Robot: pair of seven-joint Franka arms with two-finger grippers.
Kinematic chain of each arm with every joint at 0, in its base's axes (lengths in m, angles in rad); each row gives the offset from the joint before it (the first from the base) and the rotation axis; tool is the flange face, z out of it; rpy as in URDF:
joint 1: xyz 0 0 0.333 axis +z
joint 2: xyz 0 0 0 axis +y
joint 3: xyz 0 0 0.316 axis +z
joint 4: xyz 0.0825 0 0 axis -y
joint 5: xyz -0.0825 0 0.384 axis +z
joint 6: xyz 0 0 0 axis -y
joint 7: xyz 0.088 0 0 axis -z
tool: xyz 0 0 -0.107 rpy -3.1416 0 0
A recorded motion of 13 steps. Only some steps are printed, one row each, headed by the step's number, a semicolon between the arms.
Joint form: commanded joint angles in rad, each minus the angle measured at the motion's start. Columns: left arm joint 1, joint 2, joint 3, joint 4, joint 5, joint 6, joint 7; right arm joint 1, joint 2, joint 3, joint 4, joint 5, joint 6, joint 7.
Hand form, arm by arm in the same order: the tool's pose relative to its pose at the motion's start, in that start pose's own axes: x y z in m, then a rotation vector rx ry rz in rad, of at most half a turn. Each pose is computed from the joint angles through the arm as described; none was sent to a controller.
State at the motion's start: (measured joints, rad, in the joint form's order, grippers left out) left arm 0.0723 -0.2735 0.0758 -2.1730 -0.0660 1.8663 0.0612; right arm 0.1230 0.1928 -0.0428 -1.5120 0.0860 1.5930 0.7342
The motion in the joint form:
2: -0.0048 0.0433 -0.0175 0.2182 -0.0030 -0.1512 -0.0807; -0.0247 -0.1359 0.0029 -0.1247 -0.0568 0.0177 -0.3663
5: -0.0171 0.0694 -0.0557 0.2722 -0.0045 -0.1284 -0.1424; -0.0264 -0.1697 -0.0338 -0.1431 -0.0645 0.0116 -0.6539
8: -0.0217 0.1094 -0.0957 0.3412 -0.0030 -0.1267 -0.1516; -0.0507 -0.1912 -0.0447 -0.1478 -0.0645 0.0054 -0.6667
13: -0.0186 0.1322 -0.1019 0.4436 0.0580 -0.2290 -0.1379; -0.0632 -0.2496 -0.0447 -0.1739 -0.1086 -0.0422 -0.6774
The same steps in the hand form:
2: 0.0169 0.0171 -0.0701 0.0026 0.0220 -0.0490; -0.0176 0.0410 -0.0198 -0.0259 0.0512 -0.3468
5: 0.0291 0.0449 -0.0835 0.0079 0.0694 -0.0596; -0.0120 0.0649 -0.0302 -0.0323 0.0592 -0.5968
8: 0.0422 0.0708 -0.0949 0.0137 0.0971 -0.0224; -0.0059 0.0847 -0.0400 -0.0237 0.0686 -0.5753
13: 0.0419 0.0695 -0.1229 0.0768 0.0785 0.0014; -0.0179 0.1083 -0.0536 -0.0653 0.0671 -0.5726

